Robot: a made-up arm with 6 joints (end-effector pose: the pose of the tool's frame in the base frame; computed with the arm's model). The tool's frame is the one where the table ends.
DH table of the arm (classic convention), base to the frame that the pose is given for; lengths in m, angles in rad. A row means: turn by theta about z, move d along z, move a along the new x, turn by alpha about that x. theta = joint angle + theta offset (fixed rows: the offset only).
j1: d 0.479, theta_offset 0, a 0, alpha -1.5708
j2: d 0, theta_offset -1.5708, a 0.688, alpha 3.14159
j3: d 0, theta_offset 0, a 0, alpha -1.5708
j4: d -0.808, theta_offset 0, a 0, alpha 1.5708
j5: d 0.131, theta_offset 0, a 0, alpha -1.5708
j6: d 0, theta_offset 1.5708, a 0, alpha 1.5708
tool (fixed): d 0, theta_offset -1.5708, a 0, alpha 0
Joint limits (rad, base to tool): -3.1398..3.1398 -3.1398..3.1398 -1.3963..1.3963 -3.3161..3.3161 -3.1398..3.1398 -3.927..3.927
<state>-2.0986 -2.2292 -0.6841 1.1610 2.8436 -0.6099</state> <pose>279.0 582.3 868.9 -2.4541 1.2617 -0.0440</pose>
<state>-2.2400 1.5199 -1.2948 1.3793 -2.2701 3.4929</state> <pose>3.3 44.3 132.8 -1.7835 -0.3519 3.1153</pose>
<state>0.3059 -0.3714 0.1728 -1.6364 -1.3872 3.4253</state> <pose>483.0 161.6 1426.6 -2.3833 -0.1502 1.7521</pose>
Working (the frame after each row of the table, in the pose's form):
after j1: 0.0 0.0 479.0 -1.5708 0.0000 0.3059
after j2: -238.1 -75.2 1120.1 -1.5708 -1.1994 -2.8357
after j3: -238.1 -75.2 1120.1 -3.1416 -1.0266 -2.8357
after j4: 421.1 133.0 1538.4 -2.5964 0.0561 -1.2309
after j5: 483.0 161.6 1426.6 1.7443 -0.5222 0.0941
after j6: 483.0 161.6 1426.6 -2.9360 0.7477 0.3222

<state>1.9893 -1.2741 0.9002 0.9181 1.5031 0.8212</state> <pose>561.3 -1066.1 1286.3 1.8301 0.2923 -2.1274</pose>
Working (the frame after each row of the table, in the pose's form):
after j1: 0.0 0.0 479.0 -1.5708 0.0000 1.9893
after j2: 267.4 -601.2 680.1 -1.5708 -0.2967 -1.1523
after j3: 267.4 -601.2 680.1 3.1416 0.6035 -1.1523
after j4: 453.7 -1020.2 1345.4 -2.0718 0.3519 -2.1613
after j5: 561.3 -1066.1 1286.3 1.0021 1.0062 2.0899
after j6: 561.3 -1066.1 1286.3 2.2765 -1.1825 -2.8715

